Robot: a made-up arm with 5 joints.
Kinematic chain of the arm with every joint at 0, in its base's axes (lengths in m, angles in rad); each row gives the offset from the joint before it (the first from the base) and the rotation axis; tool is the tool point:
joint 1: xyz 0 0 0.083 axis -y
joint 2: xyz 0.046 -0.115 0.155 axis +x
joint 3: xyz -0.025 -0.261 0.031 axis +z
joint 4: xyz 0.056 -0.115 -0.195 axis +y
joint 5: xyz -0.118 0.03 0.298 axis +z
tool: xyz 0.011 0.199 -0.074
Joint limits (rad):
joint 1: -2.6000..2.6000
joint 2: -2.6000..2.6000
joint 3: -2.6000..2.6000
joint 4: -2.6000..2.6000
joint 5: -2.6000..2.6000
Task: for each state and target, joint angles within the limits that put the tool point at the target. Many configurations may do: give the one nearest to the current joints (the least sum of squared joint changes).
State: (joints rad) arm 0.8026 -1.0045 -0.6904 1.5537 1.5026
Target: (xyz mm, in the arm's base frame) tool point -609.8 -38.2 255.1
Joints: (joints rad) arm 1.3933 -1.2766 -0.8444 1.2153 1.6195
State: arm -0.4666 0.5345 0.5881 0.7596 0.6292
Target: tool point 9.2 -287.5 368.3
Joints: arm -0.0266 0.0933 0.7107 0.7485 0.5593
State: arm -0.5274 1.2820 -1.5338 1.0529 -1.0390
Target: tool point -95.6 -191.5 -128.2
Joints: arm -0.7059 1.5094 -1.5888 0.1413 -0.8022
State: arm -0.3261 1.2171 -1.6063 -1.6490 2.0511
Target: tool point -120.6 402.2 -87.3
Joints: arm -0.0993 1.4759 -1.4884 -2.0841 1.8320
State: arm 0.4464 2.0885 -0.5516 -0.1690 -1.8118
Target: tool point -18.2 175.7 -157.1
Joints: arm 0.1551 2.3364 -0.6996 -0.0090 -2.2477
